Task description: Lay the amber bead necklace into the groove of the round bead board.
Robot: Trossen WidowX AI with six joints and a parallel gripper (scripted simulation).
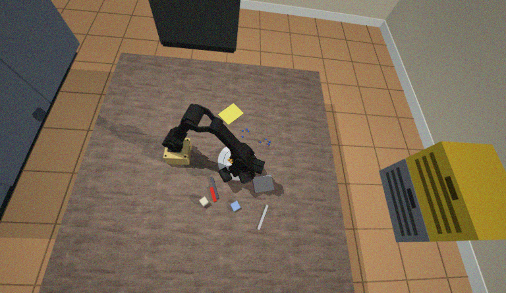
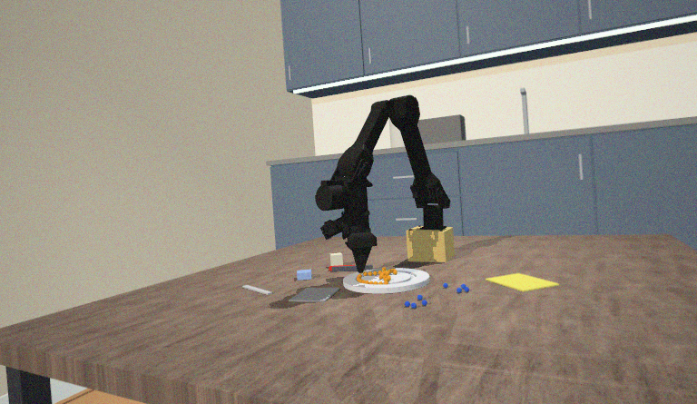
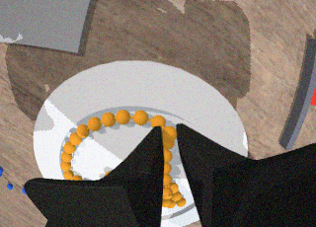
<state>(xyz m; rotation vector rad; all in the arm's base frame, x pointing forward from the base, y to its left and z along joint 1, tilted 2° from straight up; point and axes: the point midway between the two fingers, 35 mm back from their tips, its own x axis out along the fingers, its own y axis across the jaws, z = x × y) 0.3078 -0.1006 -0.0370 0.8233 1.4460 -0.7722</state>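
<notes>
Now: the red stick 110 mm behind my gripper tip, 90 mm to the right of it and 20 mm below it. Round my gripper tip: cream cube 160 mm behind, 150 mm to the right; then light blue cube 160 mm to the right, 10 mm below, 10 mm behind; then grey square tile 130 mm ahead, 50 mm to the right, 20 mm below.
</notes>
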